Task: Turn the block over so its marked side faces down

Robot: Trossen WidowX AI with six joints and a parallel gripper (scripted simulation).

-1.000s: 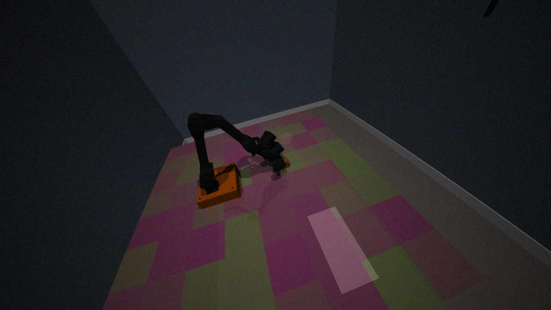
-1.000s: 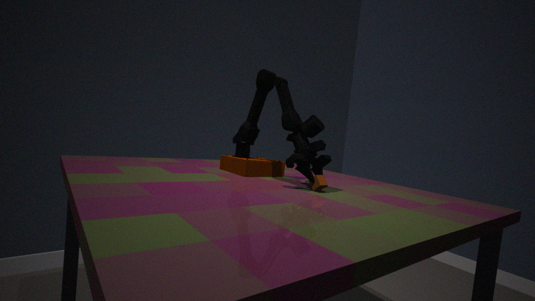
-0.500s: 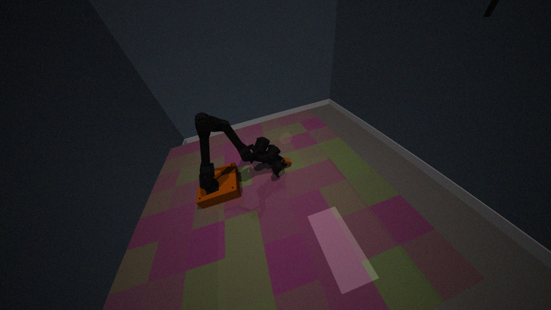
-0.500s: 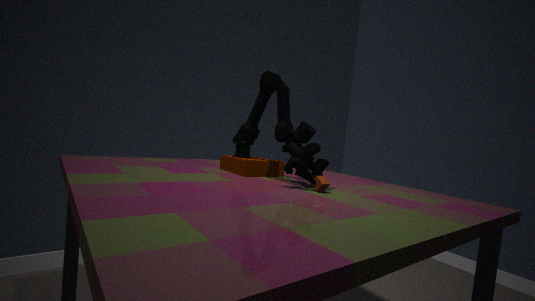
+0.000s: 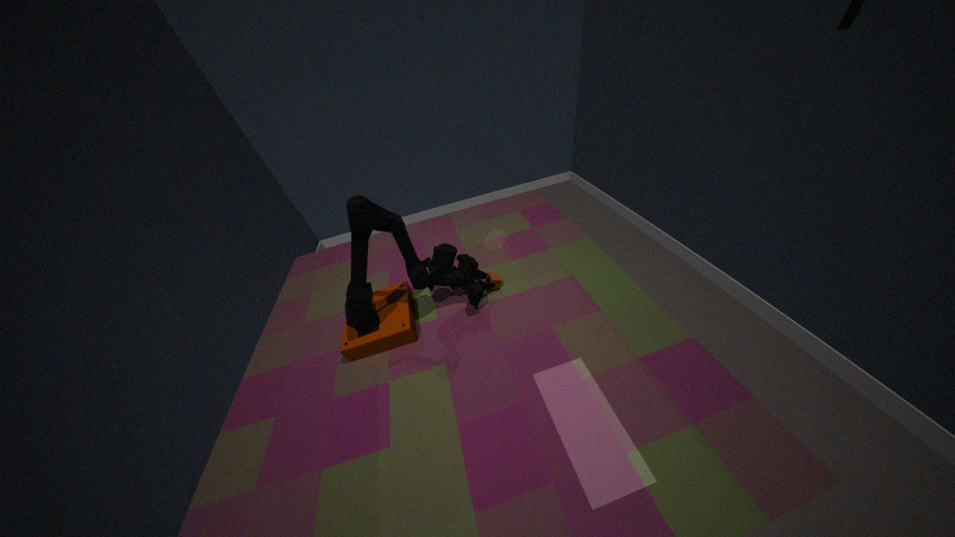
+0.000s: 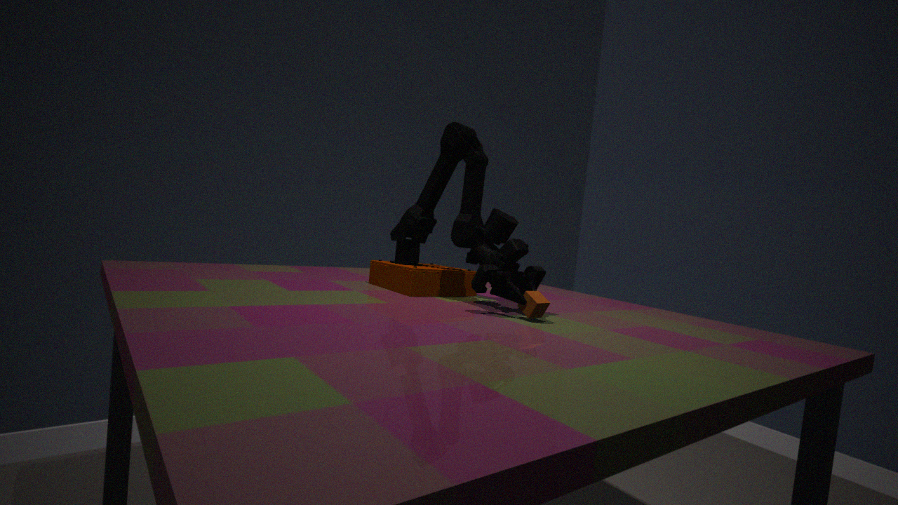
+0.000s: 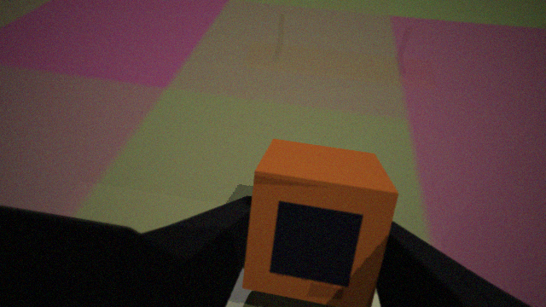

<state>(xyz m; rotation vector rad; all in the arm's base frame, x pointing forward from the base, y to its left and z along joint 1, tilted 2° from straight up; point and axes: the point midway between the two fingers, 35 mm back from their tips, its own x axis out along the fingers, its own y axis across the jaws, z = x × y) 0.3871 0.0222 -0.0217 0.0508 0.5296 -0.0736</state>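
Now: the orange block 10 mm behind my gripper tip.
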